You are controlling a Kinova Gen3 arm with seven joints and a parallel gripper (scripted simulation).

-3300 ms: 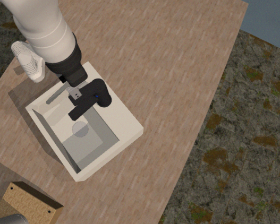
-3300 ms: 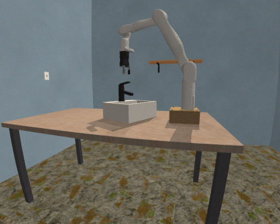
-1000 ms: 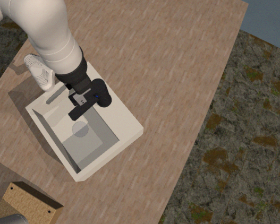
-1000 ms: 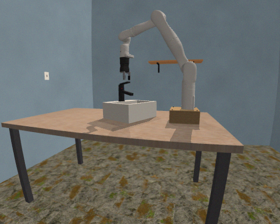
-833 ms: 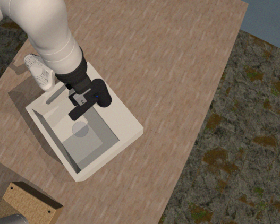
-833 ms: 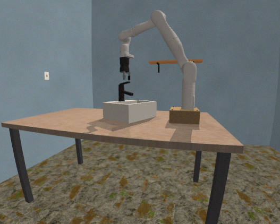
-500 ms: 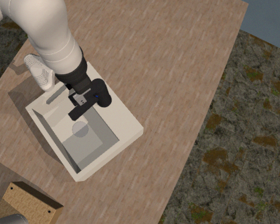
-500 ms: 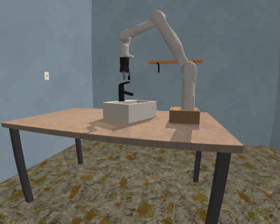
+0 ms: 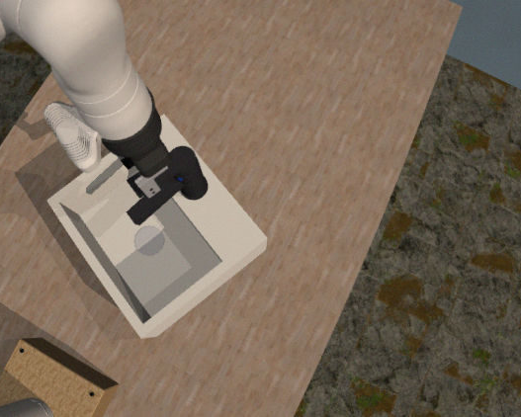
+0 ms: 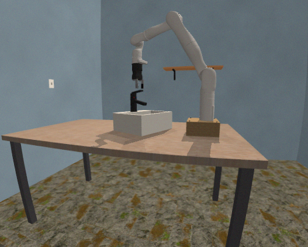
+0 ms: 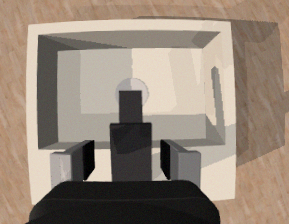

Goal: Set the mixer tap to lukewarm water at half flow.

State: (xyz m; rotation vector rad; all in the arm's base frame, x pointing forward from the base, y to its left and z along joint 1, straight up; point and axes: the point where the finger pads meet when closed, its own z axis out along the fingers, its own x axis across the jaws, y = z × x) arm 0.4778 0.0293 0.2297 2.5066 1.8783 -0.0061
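Now: hand 2 cm short of the lever and 4 cm above it. The rest, counted from my hand: white sink basin 5 cm behind, 2 cm to the left, 28 cm below; black mixer tap 4 cm ahead, 1 cm to the right, 9 cm below.
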